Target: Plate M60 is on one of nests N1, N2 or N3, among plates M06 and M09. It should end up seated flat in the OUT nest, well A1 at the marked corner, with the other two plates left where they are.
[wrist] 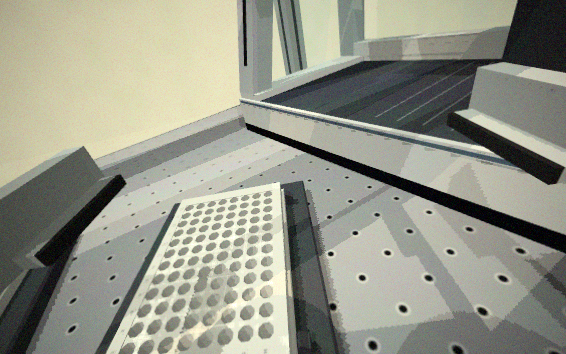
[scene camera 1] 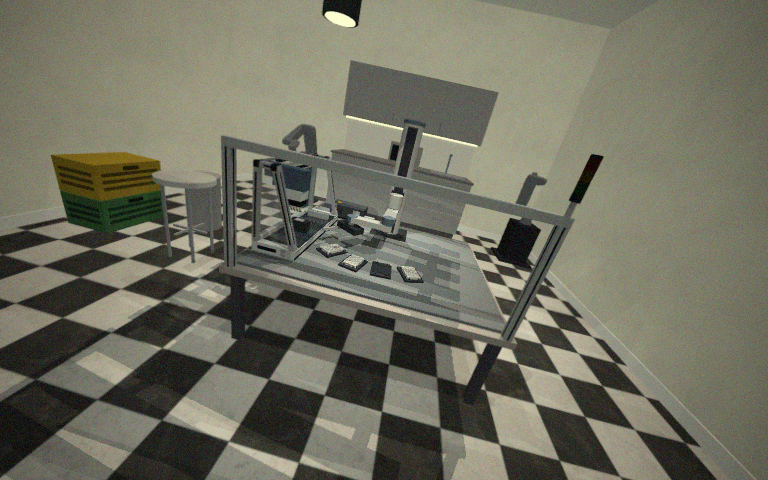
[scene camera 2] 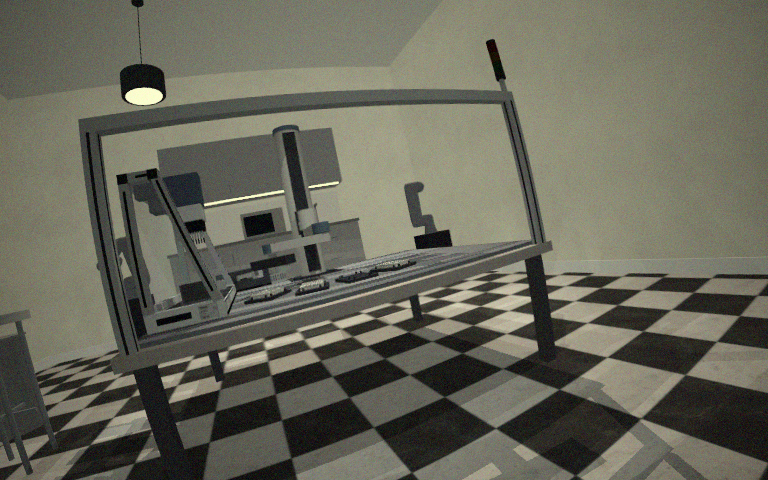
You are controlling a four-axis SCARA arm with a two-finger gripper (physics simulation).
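Seen in the pictures: gripper, fingertip midpoint: [wrist: 274, 132] [scene camera 1: 330, 234] [scene camera 2: 253, 275]; arm's base at its link origin: [scene camera 1: 388, 233].
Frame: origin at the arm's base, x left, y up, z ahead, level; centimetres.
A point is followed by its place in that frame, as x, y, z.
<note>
White plate M60 [scene camera 1: 331, 249] {-30.1, 3.9, 65.0} [scene camera 2: 267, 293] {-30.7, 3.8, 69.4} [wrist: 220, 250] {-30.5, 3.9, 62.1} sits on its dark nest N3 [wrist: 308, 250] {-34.9, 2.5, 59.2}, nearest the framed unit; its label does not show in the wrist view. Plate M06 [scene camera 1: 353, 262] {-13.5, 3.8, 74.2} [scene camera 2: 312, 285] {-14.9, 3.6, 77.2} is on N2. The dark OUT nest [scene camera 1: 381, 270] {3.7, 2.5, 72.7} [scene camera 2: 356, 276] {3.1, 2.4, 73.0} is empty. Plate M09 [scene camera 1: 410, 273] {20.9, 3.8, 69.9} [scene camera 2: 395, 264] {19.4, 3.4, 74.7} is on N1, at the far right. These labels are too small to read in the scene views. My gripper [scene camera 1: 350, 229] [scene camera 2: 272, 263] [wrist: 274, 132] {-34.0, 10.9, 58.8} is open with nothing between its fingers. It hangs above the table behind the plate row, and M60 shows between and below its fingers in the wrist view.
The framed unit [scene camera 1: 286, 212] {-51.6, 28.3, 84.8} [scene camera 2: 182, 226] {-53.0, 31.6, 85.0} [wrist: 256, 50] {-47.0, 12.1, 80.2} stands left of N3. My arm's column [scene camera 1: 407, 152] {0.0, 67.7, 7.7} [scene camera 2: 293, 175] {-1.5, 59.1, 7.7} rises behind the plates. A guard frame [scene camera 1: 229, 203] {-69.1, 33.4, 104.4} [scene camera 2: 300, 100] {-12.4, 59.6, 104.4} crosses the table's front, with a signal light [scene camera 1: 586, 178] {69.6, 77.1, 104.1} [scene camera 2: 495, 59] {69.1, 76.4, 103.7} at its right.
</note>
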